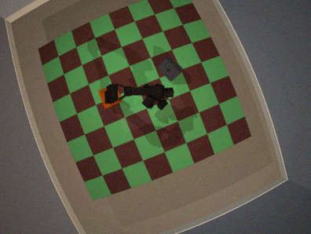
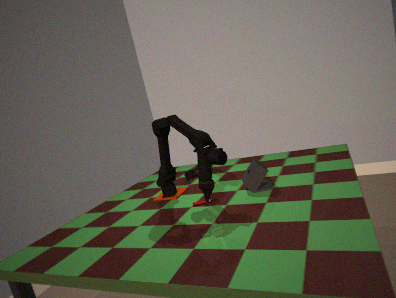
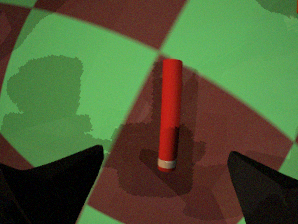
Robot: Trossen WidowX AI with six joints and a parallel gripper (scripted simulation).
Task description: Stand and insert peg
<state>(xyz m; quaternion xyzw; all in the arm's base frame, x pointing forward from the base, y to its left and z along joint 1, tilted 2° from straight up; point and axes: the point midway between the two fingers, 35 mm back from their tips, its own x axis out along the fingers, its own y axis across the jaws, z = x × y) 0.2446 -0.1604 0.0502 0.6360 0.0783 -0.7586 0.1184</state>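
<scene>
Now: the red peg 10 mm behind my gripper tip and 10 mm below it. The rest, counted from my gripper tip: grey sloped panel 210 mm ahead, 110 mm to the left, 40 mm above.
</scene>
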